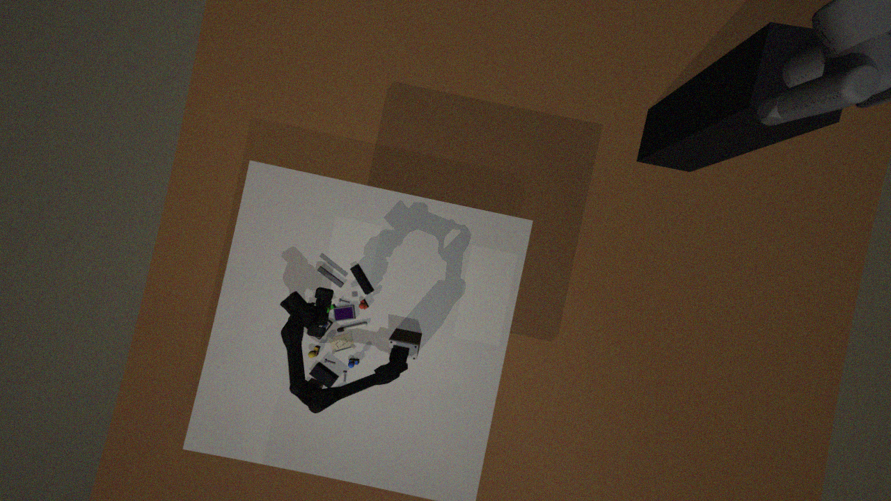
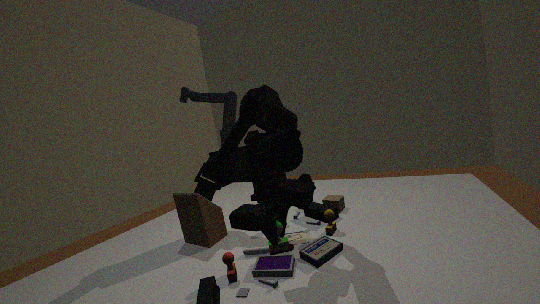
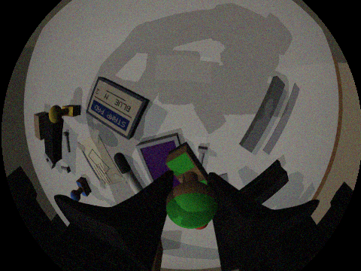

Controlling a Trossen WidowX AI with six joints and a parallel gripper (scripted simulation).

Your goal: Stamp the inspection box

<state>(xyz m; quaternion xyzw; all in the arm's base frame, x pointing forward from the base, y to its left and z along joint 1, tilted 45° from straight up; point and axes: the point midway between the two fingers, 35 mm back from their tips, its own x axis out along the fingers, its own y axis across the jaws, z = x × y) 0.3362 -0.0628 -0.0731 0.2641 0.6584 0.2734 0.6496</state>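
Right now my gripper tip is 4 cm past the purple ink pad, 3 cm to the right of it and 9 cm above it. From my gripper tip the other things lie so: dark marker 8 cm behind, 9 cm to the left, 9 cm below; blue-labelled stamp pad box 4 cm ahead, 11 cm to the left, 8 cm below; green-knobbed PASS stamp right at my gripper tip.
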